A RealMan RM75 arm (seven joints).
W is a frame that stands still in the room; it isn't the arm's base.
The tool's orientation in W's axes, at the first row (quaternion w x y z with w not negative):
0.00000 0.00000 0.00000 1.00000
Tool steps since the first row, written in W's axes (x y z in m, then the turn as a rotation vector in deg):
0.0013 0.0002 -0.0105 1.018 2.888 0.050
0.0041 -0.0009 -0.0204 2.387 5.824 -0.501
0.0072 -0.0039 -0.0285 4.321 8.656 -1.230
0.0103 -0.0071 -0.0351 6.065 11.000 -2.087
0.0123 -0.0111 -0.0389 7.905 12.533 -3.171
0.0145 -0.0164 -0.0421 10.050 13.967 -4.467
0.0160 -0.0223 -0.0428 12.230 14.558 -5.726
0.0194 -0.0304 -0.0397 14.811 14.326 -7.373
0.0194 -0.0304 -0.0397 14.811 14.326 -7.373
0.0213 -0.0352 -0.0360 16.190 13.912 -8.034
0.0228 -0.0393 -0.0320 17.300 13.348 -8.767
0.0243 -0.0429 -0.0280 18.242 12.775 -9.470
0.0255 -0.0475 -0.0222 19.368 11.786 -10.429
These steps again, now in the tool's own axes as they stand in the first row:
-0.0013 -0.0002 -0.0105 -1.018 -2.888 0.050
-0.0041 0.0009 -0.0204 -2.387 -5.824 -0.501
-0.0072 0.0039 -0.0285 -4.321 -8.656 -1.230
-0.0103 0.0071 -0.0351 -6.065 -11.000 -2.087
-0.0123 0.0111 -0.0389 -7.905 -12.533 -3.171
-0.0145 0.0164 -0.0421 -10.050 -13.967 -4.467
-0.0160 0.0223 -0.0428 -12.230 -14.558 -5.726
-0.0194 0.0304 -0.0397 -14.811 -14.326 -7.373
-0.0194 0.0304 -0.0397 -14.811 -14.326 -7.373
-0.0213 0.0352 -0.0360 -16.190 -13.912 -8.034
-0.0228 0.0393 -0.0320 -17.300 -13.348 -8.767
-0.0243 0.0429 -0.0280 -18.242 -12.775 -9.470
-0.0255 0.0475 -0.0222 -19.368 -11.786 -10.429

